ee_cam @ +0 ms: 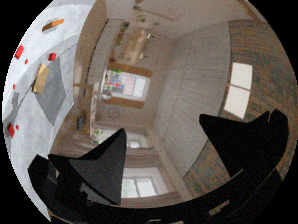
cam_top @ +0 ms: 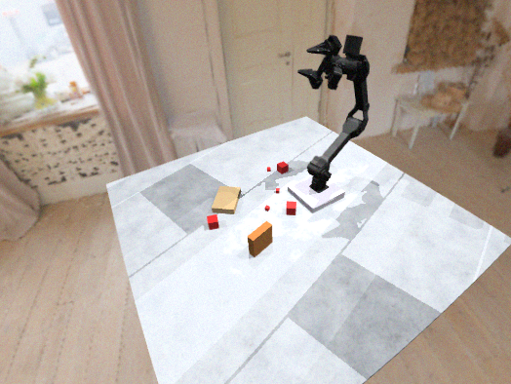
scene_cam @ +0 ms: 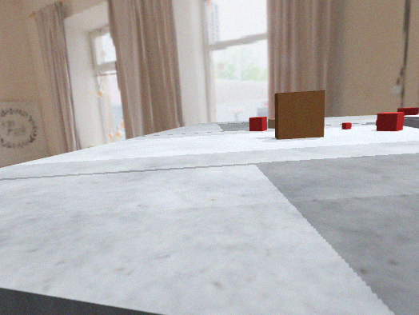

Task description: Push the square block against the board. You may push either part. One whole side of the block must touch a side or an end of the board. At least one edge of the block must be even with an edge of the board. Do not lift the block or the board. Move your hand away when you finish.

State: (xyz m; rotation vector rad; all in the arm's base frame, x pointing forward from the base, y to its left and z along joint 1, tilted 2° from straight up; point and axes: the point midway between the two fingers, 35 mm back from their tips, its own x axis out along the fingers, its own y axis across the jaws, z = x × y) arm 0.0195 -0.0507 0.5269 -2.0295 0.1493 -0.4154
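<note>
Now: gripper tip 51 cm above the square block, 32 cm short of it and 18 cm to the right of it. Round my gripper tip: pale wooden board 55 cm below, 30 cm ahead, 12 cm to the right.
</note>
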